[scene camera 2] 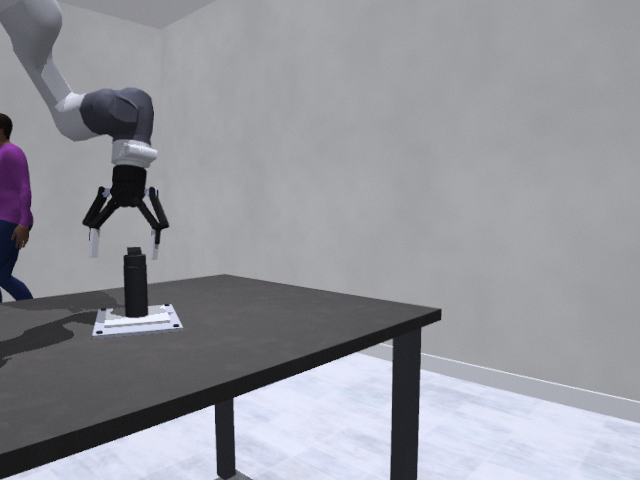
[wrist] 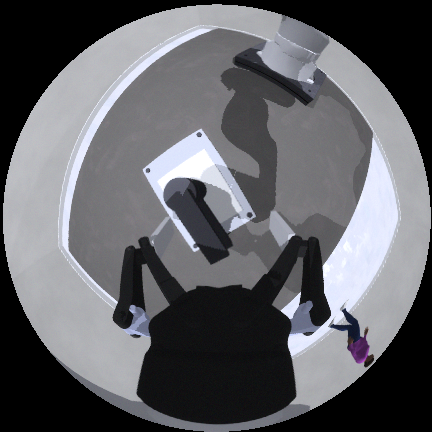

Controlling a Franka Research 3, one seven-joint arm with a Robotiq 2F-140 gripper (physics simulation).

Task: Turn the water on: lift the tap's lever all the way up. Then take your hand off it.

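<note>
The black tap stands upright on a white base plate. Its dark lever sits on top; in the wrist view it reaches from the tap's round head down toward the gripper, partly covering the spout beneath. How far the lever is tilted is hard to tell. My gripper is wide open and empty, pointing down with its fingertips near the height of the tap's top. In the wrist view the lever's free end shows between the fingers, nearer the left one. No contact shows.
The dark table carries the tap's plate. The robot's base stands at the table's far edge in the wrist view. A person in a purple top is beyond the table. Arm shadows fall over the table and plate.
</note>
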